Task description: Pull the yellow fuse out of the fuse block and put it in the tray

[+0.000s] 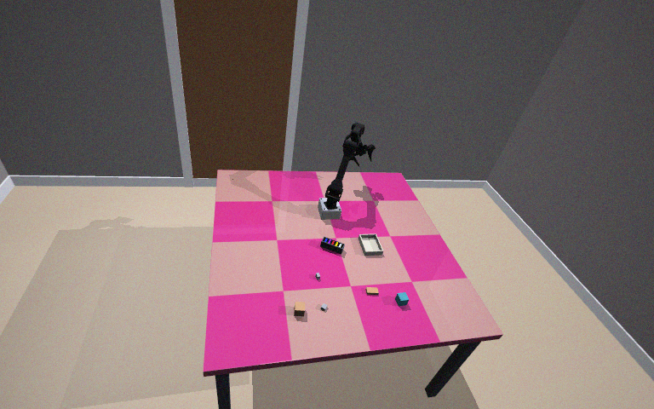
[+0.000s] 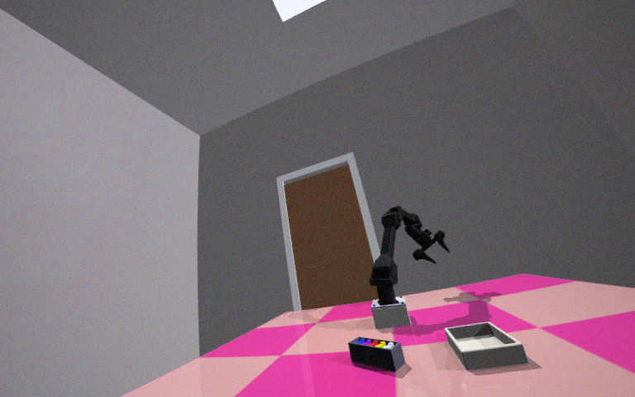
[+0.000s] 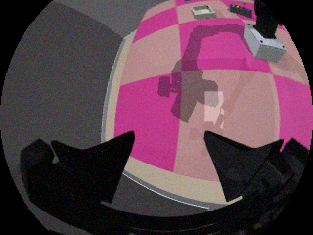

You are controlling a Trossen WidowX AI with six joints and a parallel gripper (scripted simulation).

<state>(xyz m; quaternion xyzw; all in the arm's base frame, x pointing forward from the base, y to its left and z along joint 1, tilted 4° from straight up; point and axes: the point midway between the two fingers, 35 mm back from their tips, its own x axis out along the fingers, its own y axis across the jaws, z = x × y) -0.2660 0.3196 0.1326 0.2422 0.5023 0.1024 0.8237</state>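
My gripper tip is 520 mm short of the yellow fuse, 410 mm to the left of it and 140 mm above it. The rest, counted from my gripper tip: grey tray 550 mm ahead, 220 mm to the right, 160 mm below; then teal cube 910 mm ahead, 240 mm to the right, 140 mm below; then flat tan piece 820 mm ahead, 350 mm to the right, 150 mm below.
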